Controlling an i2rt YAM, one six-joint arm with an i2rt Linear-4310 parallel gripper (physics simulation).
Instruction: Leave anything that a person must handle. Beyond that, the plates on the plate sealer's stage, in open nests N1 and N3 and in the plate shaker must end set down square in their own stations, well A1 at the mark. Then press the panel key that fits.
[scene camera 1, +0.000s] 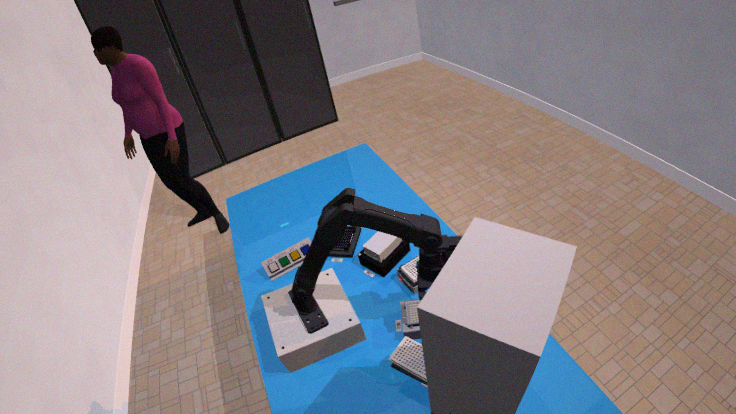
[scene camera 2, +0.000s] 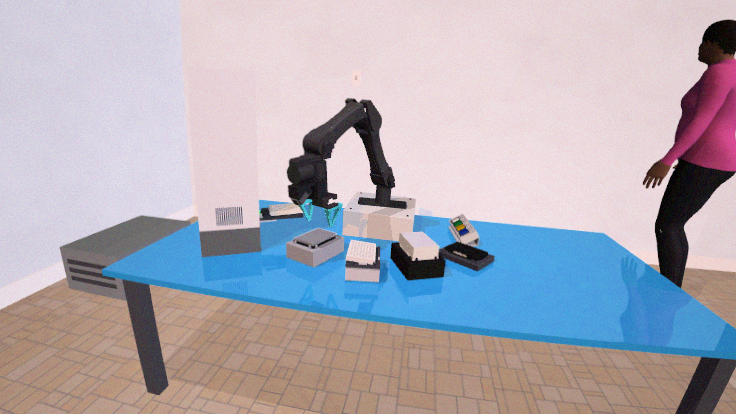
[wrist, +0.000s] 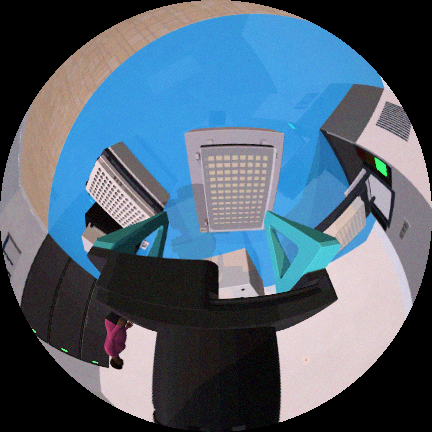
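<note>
My gripper (scene camera 2: 320, 222) (wrist: 215, 216) is open and empty, hanging above and beside a grey station (scene camera 2: 314, 253) (wrist: 194, 170). On it lies a grey plate with pale square wells (scene camera 2: 314, 237) (wrist: 237, 190); a dark gap shows along one short edge. A white round-well plate (scene camera 1: 410, 267) (scene camera 2: 361, 251) (wrist: 117, 192) sits on a dark-framed station and looks slightly tilted. A white block-like plate (scene camera 1: 381, 245) (scene camera 2: 419, 245) sits on a black station. Another white plate (scene camera 1: 410, 355) (scene camera 2: 283, 209) (wrist: 351, 222) lies at the sealer's stage. Station names and A1 marks are unreadable.
The tall plate sealer (scene camera 1: 494, 283) (scene camera 2: 226, 154) hides the gripper in scene camera 1. A low black station (scene camera 1: 344, 239) (scene camera 2: 466, 255) and the four-key panel (scene camera 1: 285, 257) (scene camera 2: 463, 229) stand past the black station. A person in pink (scene camera 1: 141, 95) (scene camera 2: 712, 118) stands beyond the table end.
</note>
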